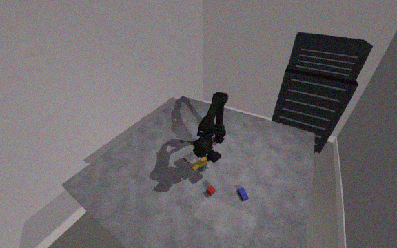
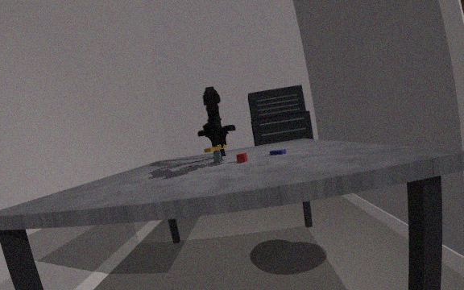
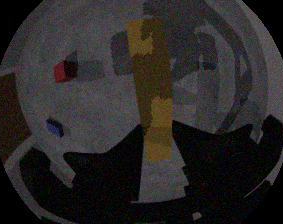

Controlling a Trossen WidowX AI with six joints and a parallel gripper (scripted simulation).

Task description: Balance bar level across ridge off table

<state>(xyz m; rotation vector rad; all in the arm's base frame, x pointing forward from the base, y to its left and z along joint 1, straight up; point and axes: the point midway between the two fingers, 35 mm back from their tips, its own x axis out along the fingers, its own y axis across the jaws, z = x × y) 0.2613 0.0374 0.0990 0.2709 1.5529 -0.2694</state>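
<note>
Now: gripper tip 30 mm short of the yellow bar and 10 mm to the left of it. Also, from my gripper tip: red cube: 150 mm ahead, 110 mm to the left, 50 mm below; blue block: 270 mm to the left, 80 mm ahead, 60 mm below.
</note>
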